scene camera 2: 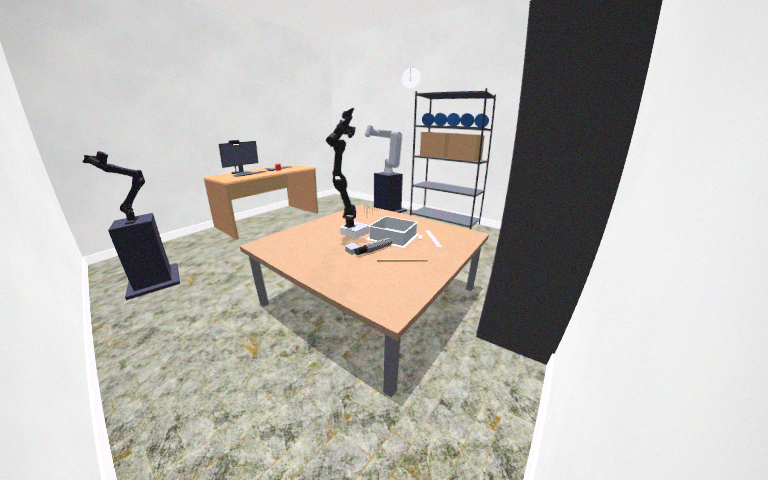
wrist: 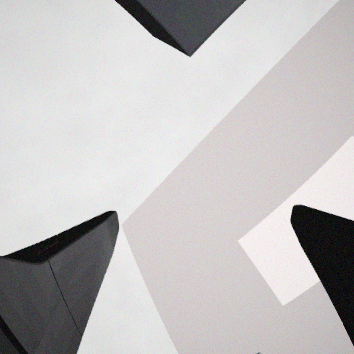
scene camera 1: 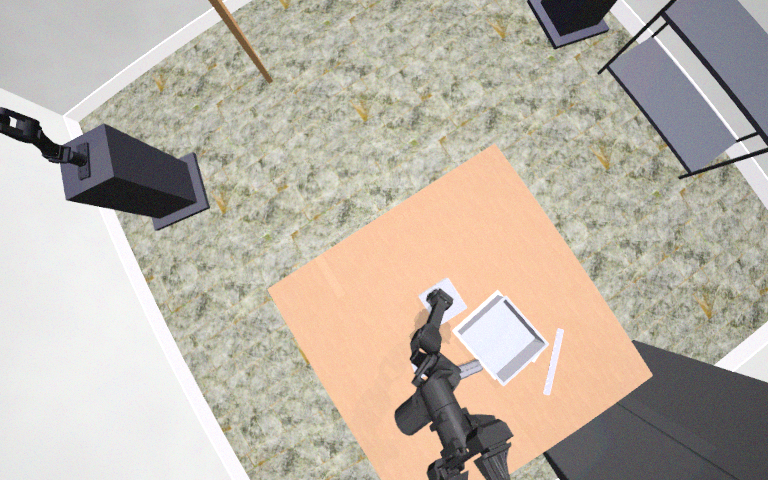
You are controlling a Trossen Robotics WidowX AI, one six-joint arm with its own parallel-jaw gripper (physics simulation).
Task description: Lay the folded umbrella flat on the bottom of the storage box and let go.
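Observation:
My gripper: open, holding nothing. A white storage box rests on the table.

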